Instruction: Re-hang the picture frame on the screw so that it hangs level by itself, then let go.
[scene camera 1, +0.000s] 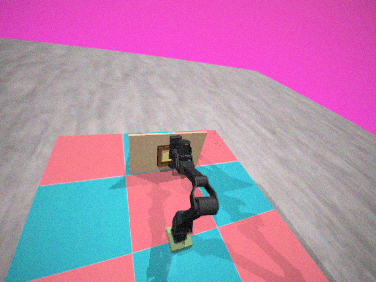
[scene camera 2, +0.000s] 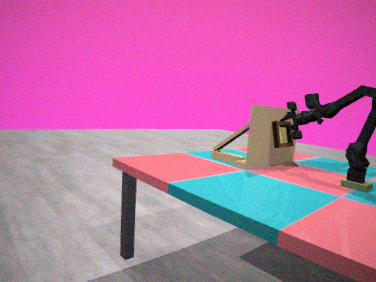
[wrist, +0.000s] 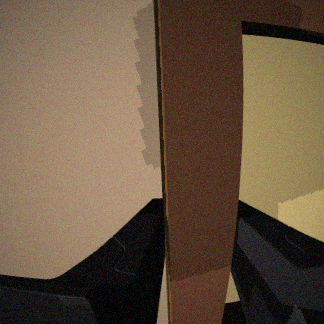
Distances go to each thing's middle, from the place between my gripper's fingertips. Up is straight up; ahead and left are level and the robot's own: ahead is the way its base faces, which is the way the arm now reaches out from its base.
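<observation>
Brown picture frame (wrist: 233, 90): my hand is 5 cm above it and 2 cm beyond it. Tan board (scene camera 2: 261, 152): 6 cm below my hand and 2 cm ahead of it.
</observation>
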